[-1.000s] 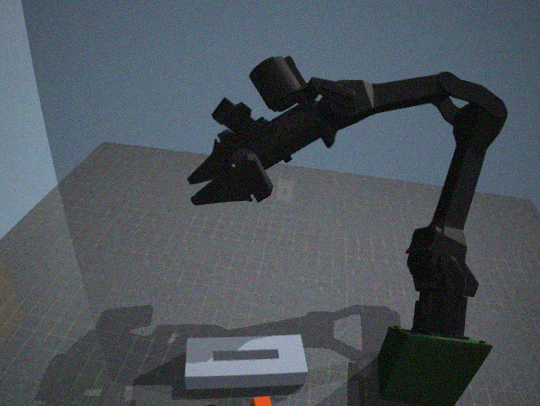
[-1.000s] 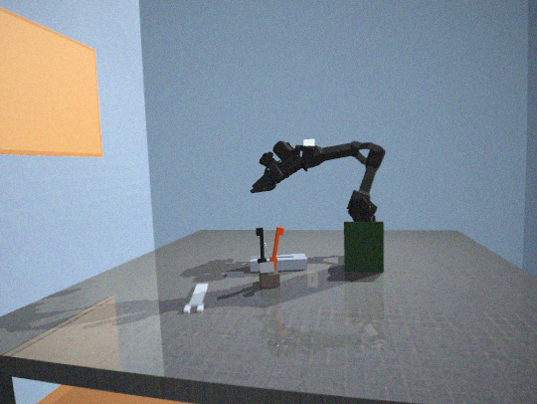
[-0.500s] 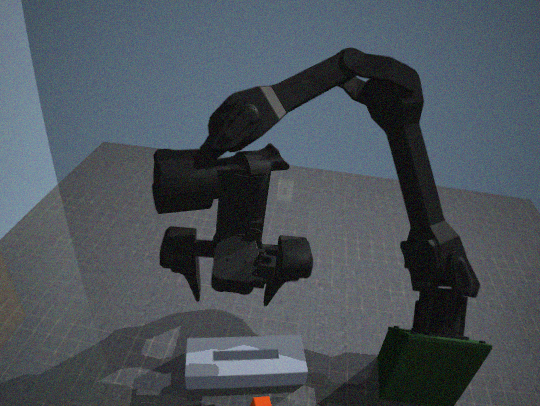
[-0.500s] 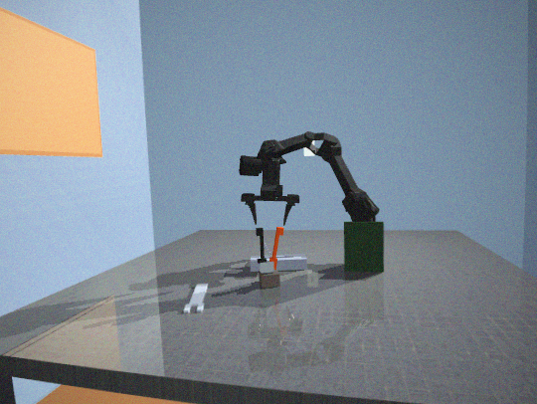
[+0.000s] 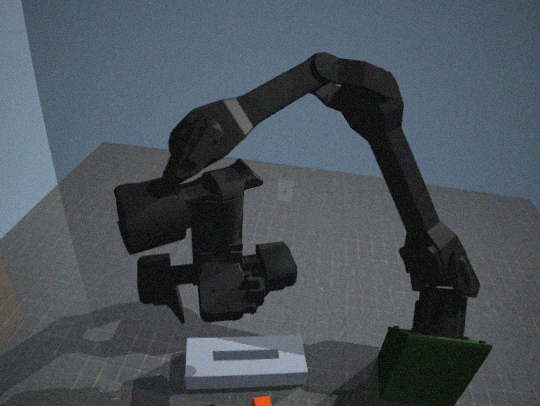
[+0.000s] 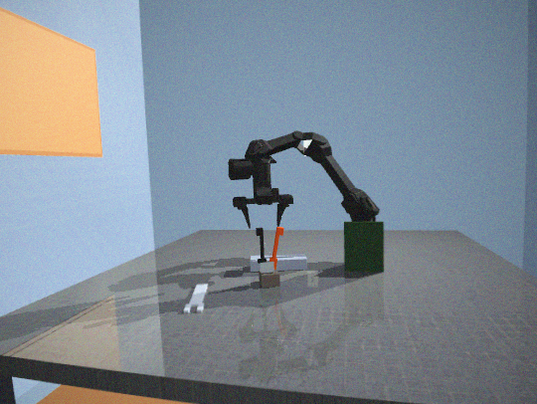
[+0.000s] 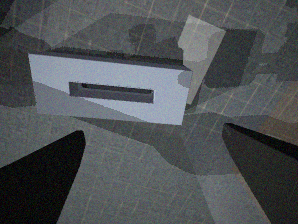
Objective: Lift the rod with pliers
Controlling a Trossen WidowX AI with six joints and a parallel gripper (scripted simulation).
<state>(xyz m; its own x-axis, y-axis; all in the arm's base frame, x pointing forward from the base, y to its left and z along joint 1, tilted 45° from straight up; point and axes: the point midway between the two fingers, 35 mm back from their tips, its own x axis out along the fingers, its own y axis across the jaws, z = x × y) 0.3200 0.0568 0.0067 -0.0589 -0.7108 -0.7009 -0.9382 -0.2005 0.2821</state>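
Right now my gripper tip is 13 cm to the right of the orange handle, 6 cm past it and 3 cm above it. From my gripper tip the other things lie so: brown holster: 14 cm to the left, 12 cm below, 4 cm behind; small white forked piece: 29 cm to the left, 13 cm below, 12 cm ahead; grey channel block: 12 cm below, 4 cm behind, 2 cm to the right.
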